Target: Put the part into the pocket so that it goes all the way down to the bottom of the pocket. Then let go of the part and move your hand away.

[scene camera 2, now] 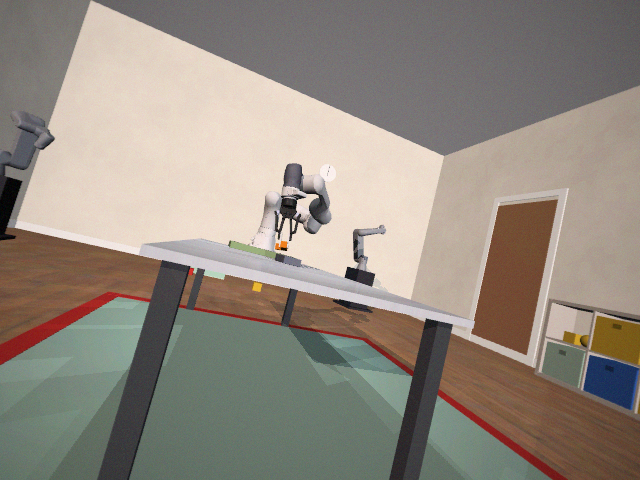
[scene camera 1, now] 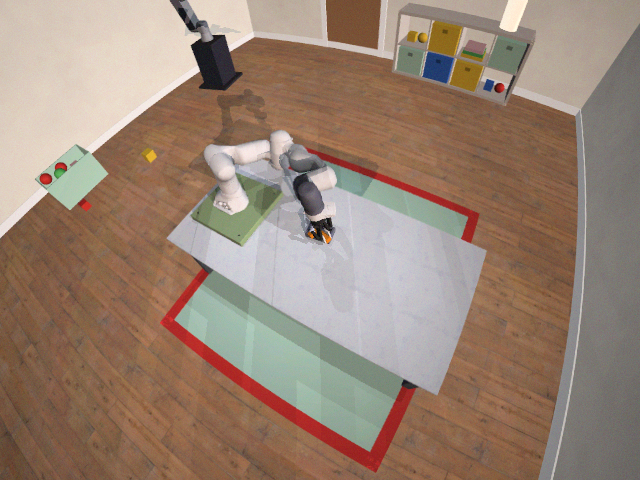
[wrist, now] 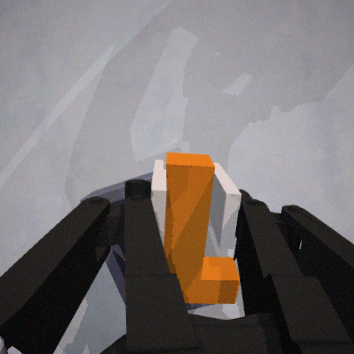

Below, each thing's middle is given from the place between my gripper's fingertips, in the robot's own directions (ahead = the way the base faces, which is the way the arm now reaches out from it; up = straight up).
The orange L-shaped part (wrist: 202, 279) is 40 mm behind my hand, 10 mm to the left of it and 10 mm above it. Also, from my hand: pocket block (wrist: 115, 259): 60 mm to the left, 60 mm behind, 50 mm below.
